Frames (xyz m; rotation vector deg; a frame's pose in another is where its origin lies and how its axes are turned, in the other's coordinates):
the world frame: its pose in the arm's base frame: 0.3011 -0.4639 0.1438 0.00 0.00 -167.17
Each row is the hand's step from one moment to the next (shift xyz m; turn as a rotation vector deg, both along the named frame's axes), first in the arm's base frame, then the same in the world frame.
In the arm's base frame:
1: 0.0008 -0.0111 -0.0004 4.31 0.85 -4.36
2: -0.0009 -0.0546 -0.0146 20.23 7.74 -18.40
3: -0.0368 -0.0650 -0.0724 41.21 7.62 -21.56
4: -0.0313 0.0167 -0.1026 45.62 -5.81 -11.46
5: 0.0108 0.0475 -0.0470 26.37 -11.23 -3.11
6: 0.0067 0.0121 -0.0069 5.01 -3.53 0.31
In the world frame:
1: 0.0017 0.0110 -0.0004 -4.39 0.13 -4.36
2: 0.0130 0.0530 -0.0146 -21.44 -3.05 -18.40
3: 0.0503 0.0552 -0.0724 -41.87 1.72 -21.56
4: 0.0268 -0.0232 -0.1026 -43.19 15.80 -11.46
5: -0.0211 -0.0439 -0.0470 -23.22 16.81 -3.11
6: -0.0092 -0.0103 -0.0069 -4.10 4.55 0.31

